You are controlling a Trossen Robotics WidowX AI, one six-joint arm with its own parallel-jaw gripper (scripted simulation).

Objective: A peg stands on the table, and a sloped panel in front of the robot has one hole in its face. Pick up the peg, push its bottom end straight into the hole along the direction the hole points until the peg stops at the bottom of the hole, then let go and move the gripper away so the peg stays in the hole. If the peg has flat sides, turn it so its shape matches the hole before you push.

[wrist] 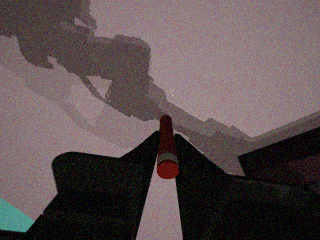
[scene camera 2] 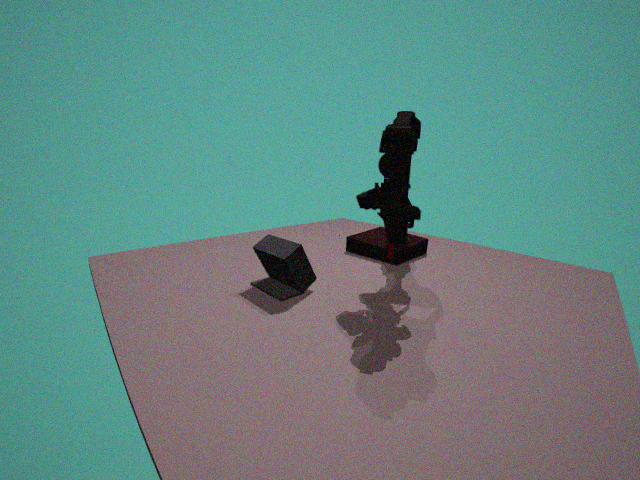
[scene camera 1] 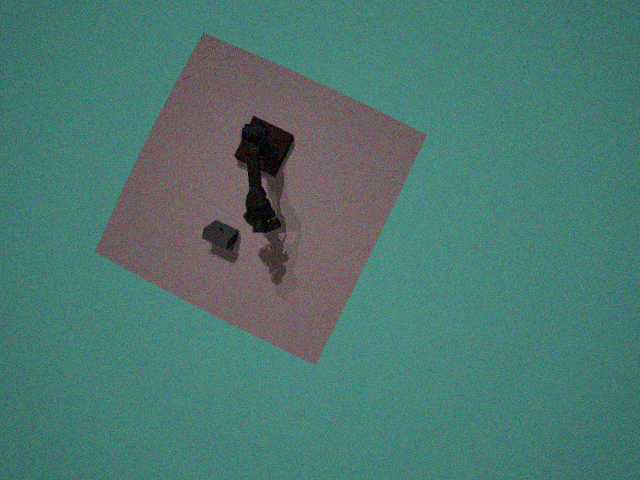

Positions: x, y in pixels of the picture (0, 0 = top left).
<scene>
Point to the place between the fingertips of the gripper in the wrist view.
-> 166, 136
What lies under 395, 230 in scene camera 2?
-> The gripper.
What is the gripper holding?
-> A red peg.
</scene>
